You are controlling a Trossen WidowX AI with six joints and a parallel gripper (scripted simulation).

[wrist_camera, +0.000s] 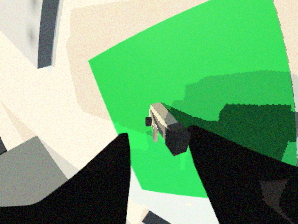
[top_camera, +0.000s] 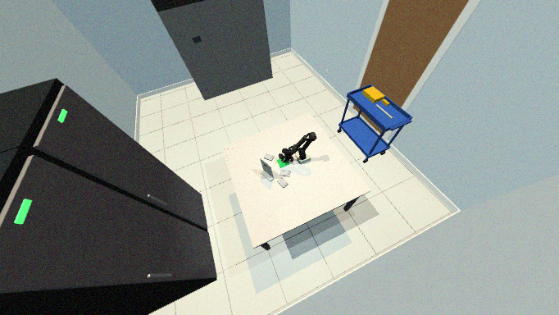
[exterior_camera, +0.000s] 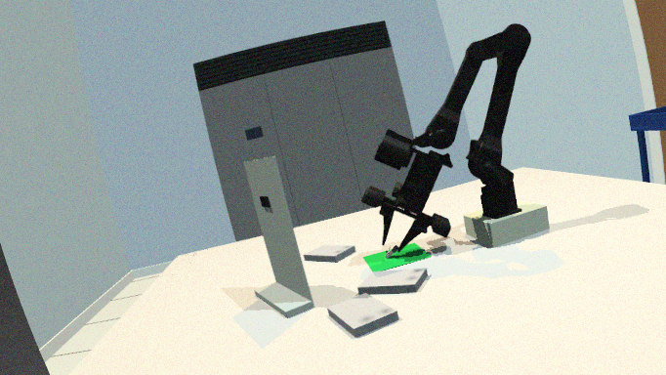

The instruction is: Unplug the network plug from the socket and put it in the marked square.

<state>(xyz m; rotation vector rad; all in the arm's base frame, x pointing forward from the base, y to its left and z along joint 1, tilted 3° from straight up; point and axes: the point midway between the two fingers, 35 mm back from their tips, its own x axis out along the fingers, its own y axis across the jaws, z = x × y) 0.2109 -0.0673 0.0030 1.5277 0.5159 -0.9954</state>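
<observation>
Right now the pale network plug is 10 mm below my gripper tip. Round my gripper tip: green marked square 20 mm below, 10 mm behind; upright panel 220 mm ahead, 100 mm above, 70 mm to the left.
</observation>
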